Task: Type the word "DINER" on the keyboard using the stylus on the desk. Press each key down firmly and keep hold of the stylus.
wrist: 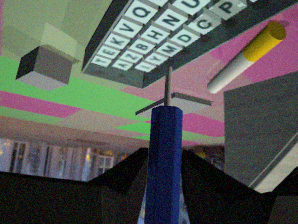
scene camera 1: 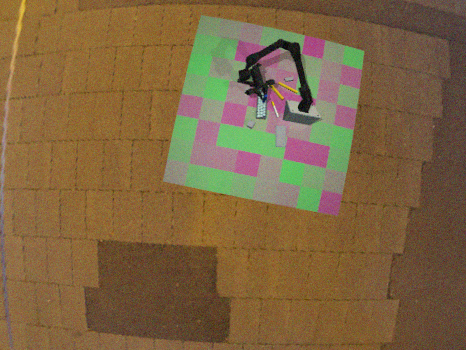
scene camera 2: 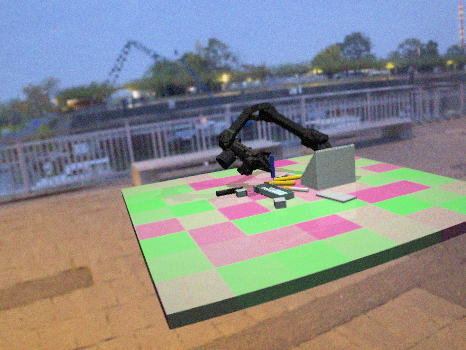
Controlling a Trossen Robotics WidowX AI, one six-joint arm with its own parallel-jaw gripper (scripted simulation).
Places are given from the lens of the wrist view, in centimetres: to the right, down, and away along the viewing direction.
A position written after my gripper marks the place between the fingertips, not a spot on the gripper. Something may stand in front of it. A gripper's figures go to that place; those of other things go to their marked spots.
my gripper [wrist: 164,156]: 1, 2, 11
white pen [wrist: 272,34]: 9, -6, 14
